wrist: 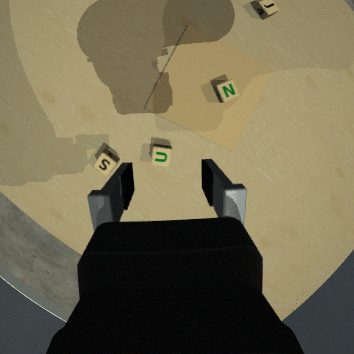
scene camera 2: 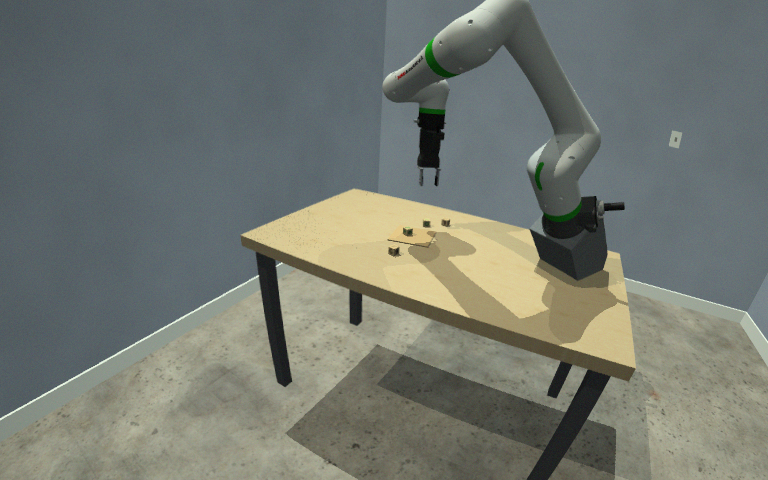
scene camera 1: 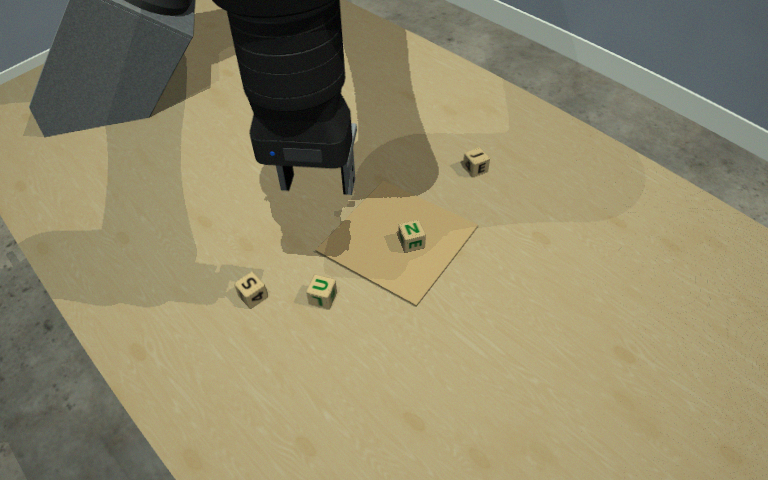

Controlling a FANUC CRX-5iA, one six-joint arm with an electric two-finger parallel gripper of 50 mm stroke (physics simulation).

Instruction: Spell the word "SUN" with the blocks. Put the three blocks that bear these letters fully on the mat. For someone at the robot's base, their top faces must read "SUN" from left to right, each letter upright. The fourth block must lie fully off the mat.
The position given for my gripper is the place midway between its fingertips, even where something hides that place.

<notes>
I see my gripper [scene camera 1: 318,184], a mat [scene camera 1: 367,243], a U block [scene camera 1: 321,292], an S block [scene camera 1: 252,291] and an N block [scene camera 1: 412,236].
The mat shows as well in the wrist view [wrist: 184,94]. My gripper shows as well in the wrist view [wrist: 166,174] and in scene camera 2 [scene camera 2: 428,185].
</notes>
